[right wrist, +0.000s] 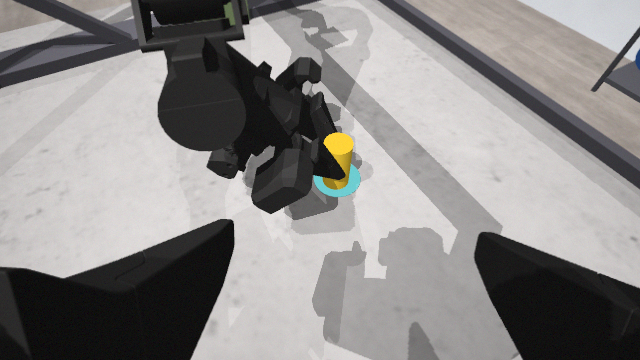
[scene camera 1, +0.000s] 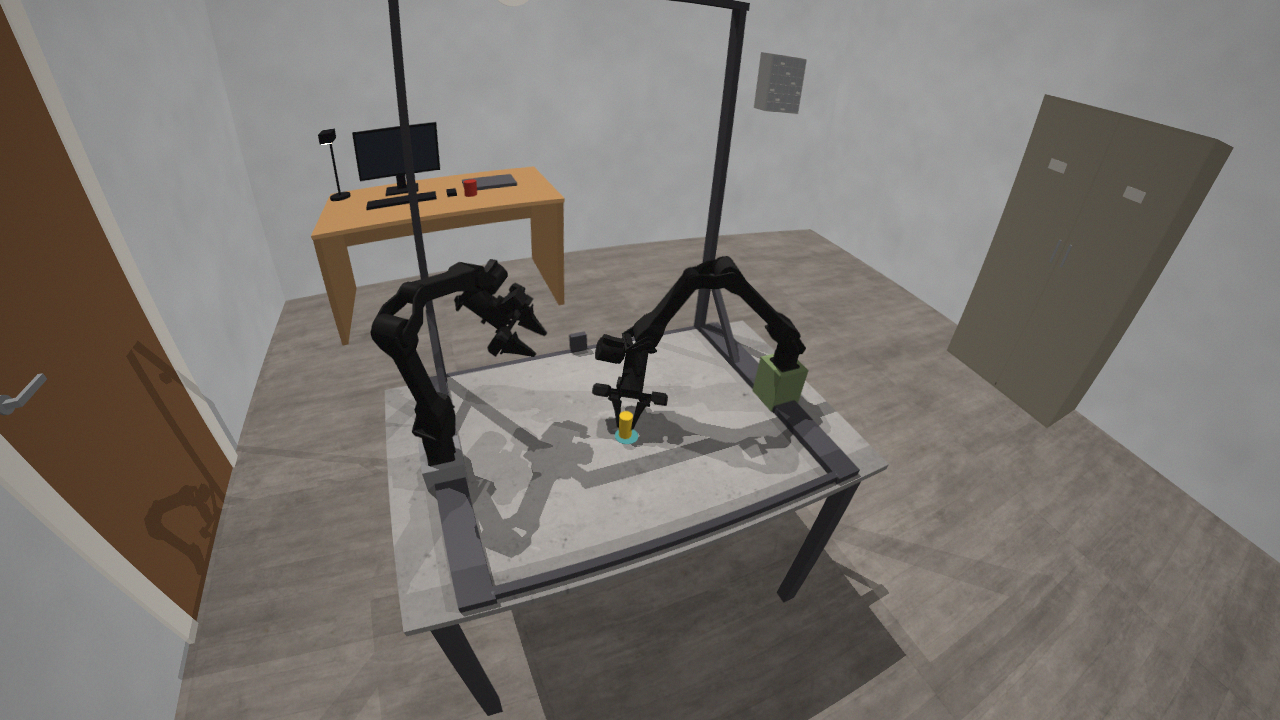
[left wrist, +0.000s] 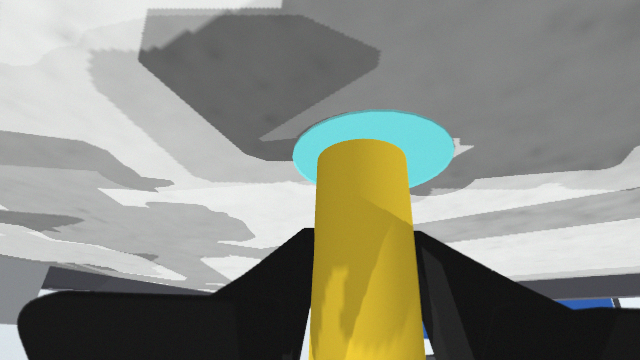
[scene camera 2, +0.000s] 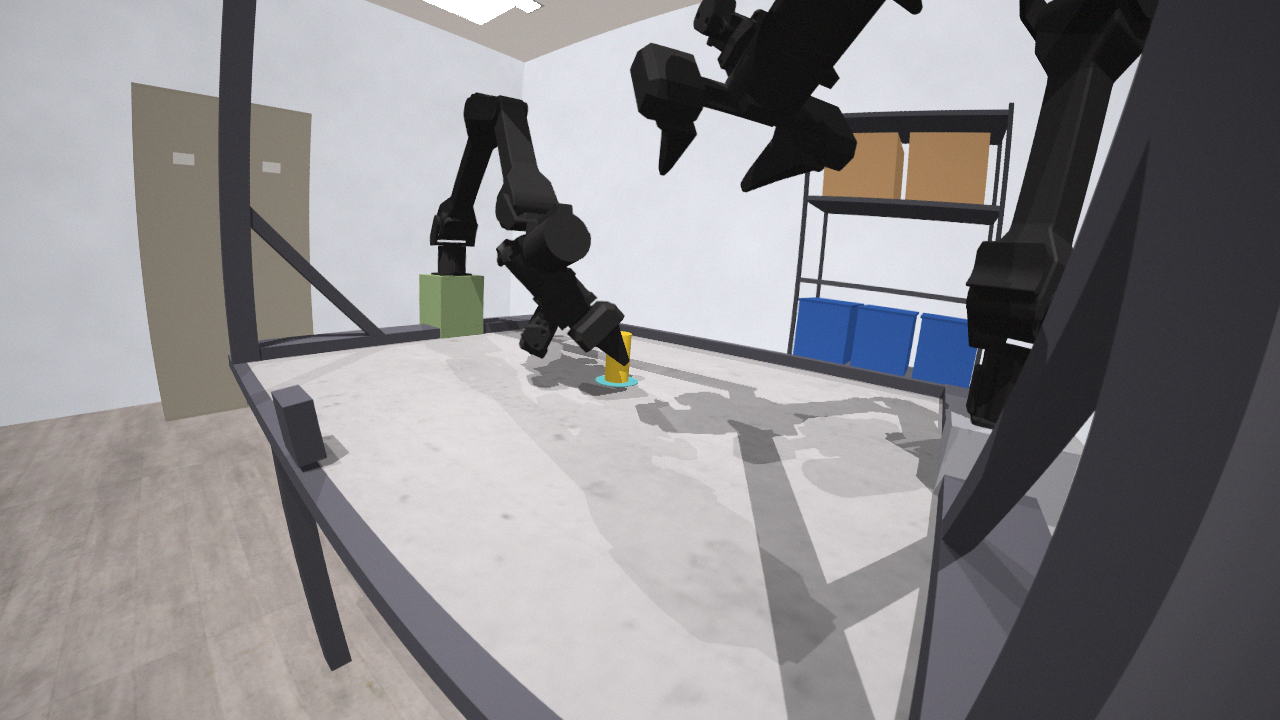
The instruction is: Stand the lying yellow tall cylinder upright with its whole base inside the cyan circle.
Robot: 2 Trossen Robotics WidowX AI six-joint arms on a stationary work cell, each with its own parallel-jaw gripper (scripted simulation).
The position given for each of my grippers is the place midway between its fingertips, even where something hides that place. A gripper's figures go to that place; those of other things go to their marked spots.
Labels:
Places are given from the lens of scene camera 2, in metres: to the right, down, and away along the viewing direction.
my left gripper (scene camera 2: 622, 360): -0.02, 0.00, 0.62
my right gripper (scene camera 2: 703, 180): 0.06, -0.16, 0.38
dark block (scene camera 2: 295, 409): -0.26, 0.04, 0.28
green base block (scene camera 2: 451, 303): -0.37, -0.11, 0.84
The marked spots on the dark block and the green base block are 0.59 m apart.

